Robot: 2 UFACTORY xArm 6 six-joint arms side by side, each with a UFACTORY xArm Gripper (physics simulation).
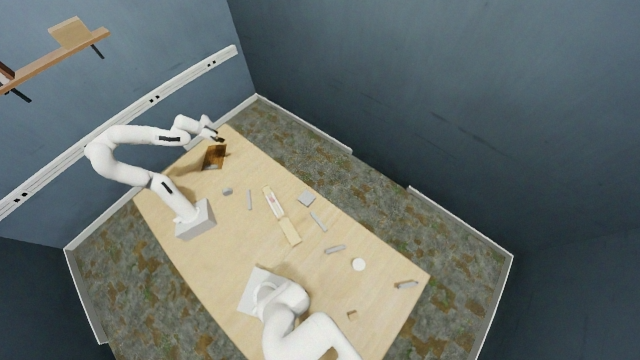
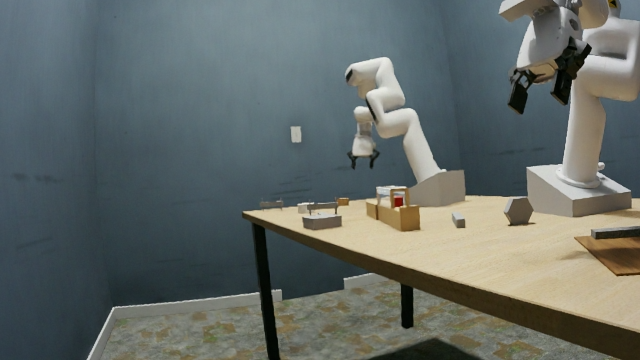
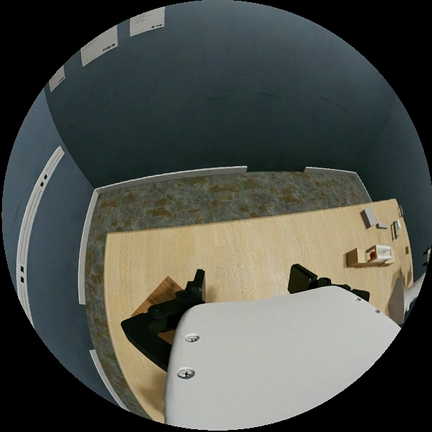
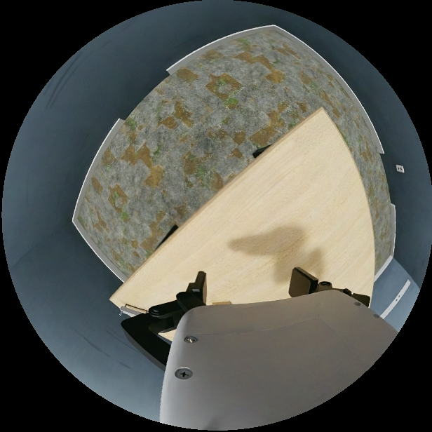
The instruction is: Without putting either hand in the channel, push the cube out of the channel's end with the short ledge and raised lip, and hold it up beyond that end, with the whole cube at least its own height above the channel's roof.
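The red cube [image 1: 272, 198] [image 2: 398, 201] [image 3: 372, 255] sits inside the clear-roofed channel [image 1: 280, 215] [image 2: 391, 188] [image 3: 382, 247], nearer the end facing the left arm. At that end is a short wooden ledge [image 2: 410, 218] [image 3: 356, 257]; its lip is too small to make out. A long wooden ledge [image 1: 290, 231] extends from the other end. My left gripper [image 1: 217, 136] [image 2: 541, 100] [image 3: 249, 281] is open and empty, high above the table's left-arm end, away from the channel. My right gripper [image 2: 364, 162] [image 4: 250, 284] is open and empty above the table's other end.
A brown board [image 1: 215, 155] [image 2: 612, 255] lies near the left gripper. Around the channel are a grey hexagonal piece [image 1: 227, 191] [image 2: 518, 211], a grey block [image 1: 306, 198] [image 2: 322, 221] and grey bars [image 1: 249, 199] [image 1: 318, 221] [image 1: 335, 248]. A white disc [image 1: 359, 264] and small wooden block [image 1: 352, 315] lie farther off.
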